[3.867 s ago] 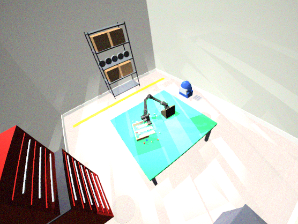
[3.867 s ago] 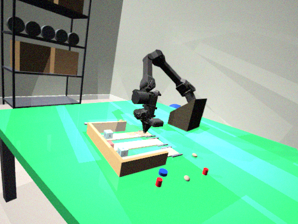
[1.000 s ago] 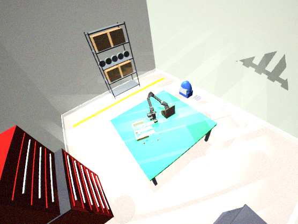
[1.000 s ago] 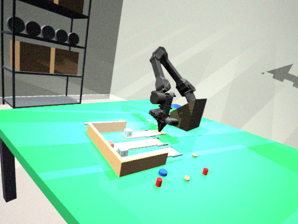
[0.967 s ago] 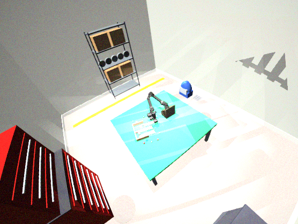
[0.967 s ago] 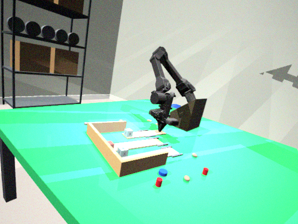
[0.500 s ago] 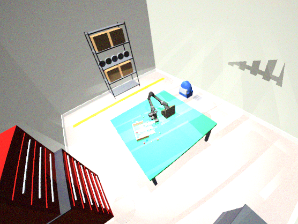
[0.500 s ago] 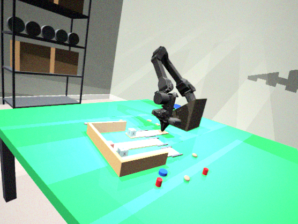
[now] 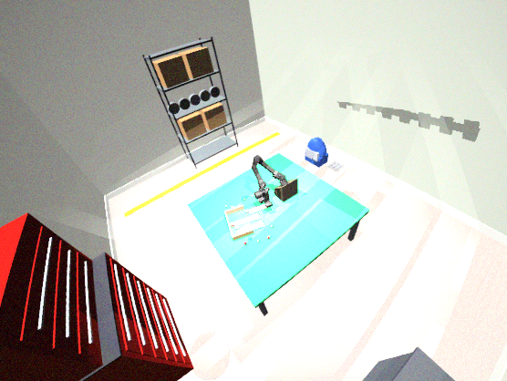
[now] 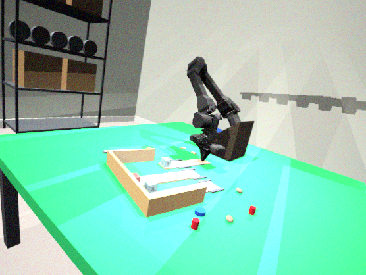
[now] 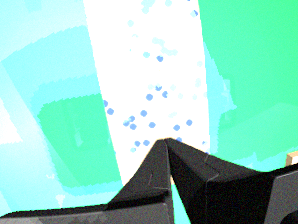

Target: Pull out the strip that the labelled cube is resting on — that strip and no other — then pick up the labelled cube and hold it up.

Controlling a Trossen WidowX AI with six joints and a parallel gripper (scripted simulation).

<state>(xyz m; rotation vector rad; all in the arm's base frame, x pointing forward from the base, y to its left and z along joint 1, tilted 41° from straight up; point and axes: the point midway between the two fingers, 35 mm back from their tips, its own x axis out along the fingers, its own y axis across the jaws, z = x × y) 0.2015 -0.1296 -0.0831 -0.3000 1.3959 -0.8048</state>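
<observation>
The blue-dotted strip lies 90 mm ahead of my gripper tip and 30 mm to the right of it. From my gripper tip the other things lie so: blue disc 350 mm ahead, 190 mm to the left.
</observation>
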